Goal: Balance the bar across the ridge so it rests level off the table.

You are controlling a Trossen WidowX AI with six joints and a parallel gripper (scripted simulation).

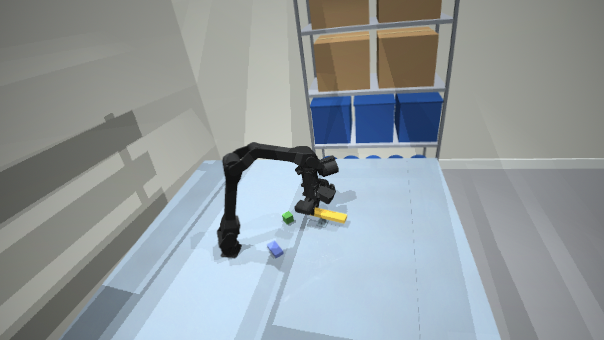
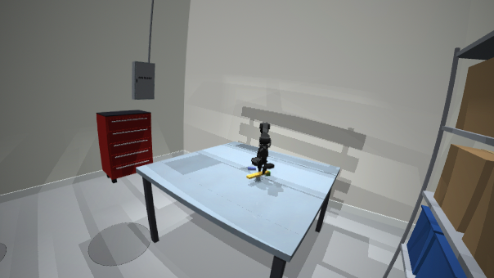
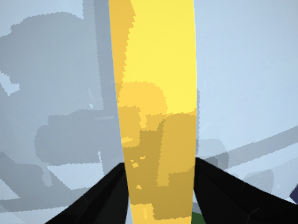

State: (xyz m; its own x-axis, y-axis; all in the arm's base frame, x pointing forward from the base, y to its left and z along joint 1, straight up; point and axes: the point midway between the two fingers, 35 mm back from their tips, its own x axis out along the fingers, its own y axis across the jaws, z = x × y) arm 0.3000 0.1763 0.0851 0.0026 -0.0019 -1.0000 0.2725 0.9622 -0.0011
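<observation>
My gripper tip is 3 cm short of the yellow bar and 1 cm to the left of it. From my gripper tip the other things lie so: green cube 11 cm behind, 3 cm below; flat blue block 13 cm behind, 16 cm to the right, 4 cm below.
</observation>
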